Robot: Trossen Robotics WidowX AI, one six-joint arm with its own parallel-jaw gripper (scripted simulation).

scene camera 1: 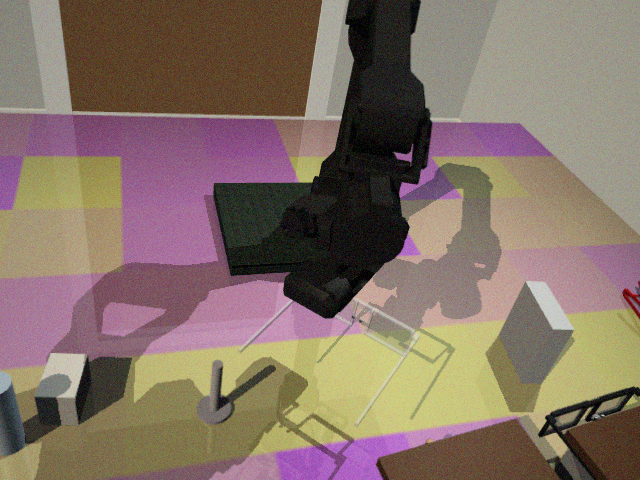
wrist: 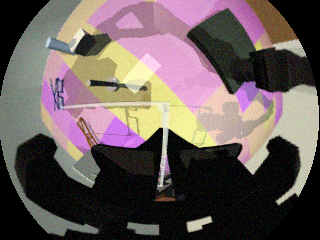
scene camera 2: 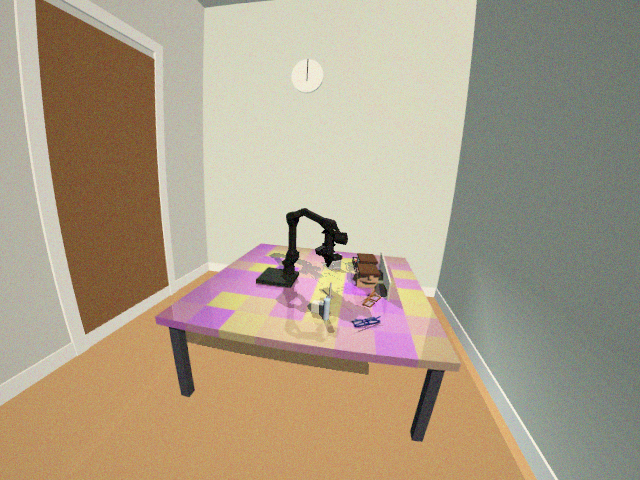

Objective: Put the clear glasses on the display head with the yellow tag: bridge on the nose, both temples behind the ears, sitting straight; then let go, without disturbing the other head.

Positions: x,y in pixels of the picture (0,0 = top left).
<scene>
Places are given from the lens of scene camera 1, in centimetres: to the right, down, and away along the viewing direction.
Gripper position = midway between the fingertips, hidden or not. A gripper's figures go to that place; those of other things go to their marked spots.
my gripper (scene camera 1: 338,308): 2, 8, 71
grey block (scene camera 1: 536,330): 29, 12, 79
</scene>
